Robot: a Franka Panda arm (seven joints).
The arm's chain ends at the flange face. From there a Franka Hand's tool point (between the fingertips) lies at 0.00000 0.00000 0.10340 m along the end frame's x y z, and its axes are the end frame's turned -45 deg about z.
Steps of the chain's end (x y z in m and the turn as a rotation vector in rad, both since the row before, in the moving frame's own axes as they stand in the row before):
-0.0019, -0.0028, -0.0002, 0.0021, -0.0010, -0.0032
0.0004, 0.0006, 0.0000, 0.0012, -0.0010, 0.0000
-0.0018, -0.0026, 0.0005, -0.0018, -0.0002, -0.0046
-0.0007, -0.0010, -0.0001, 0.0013, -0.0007, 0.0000
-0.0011, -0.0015, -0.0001, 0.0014, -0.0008, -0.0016
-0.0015, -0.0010, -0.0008, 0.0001, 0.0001, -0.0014
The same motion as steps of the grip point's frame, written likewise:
0.0007, -0.0036, -0.0002, 0.0022, 0.0008, -0.0032
-0.0001, 0.0005, 0.0000, 0.0016, 0.0001, 0.0000
0.0004, -0.0030, 0.0005, -0.0011, -0.0014, -0.0046
0.0003, -0.0013, -0.0001, 0.0014, 0.0004, 0.0000
0.0003, -0.0020, -0.0001, 0.0016, 0.0004, -0.0016
-0.0003, -0.0018, -0.0008, 0.0000, 0.0001, -0.0014

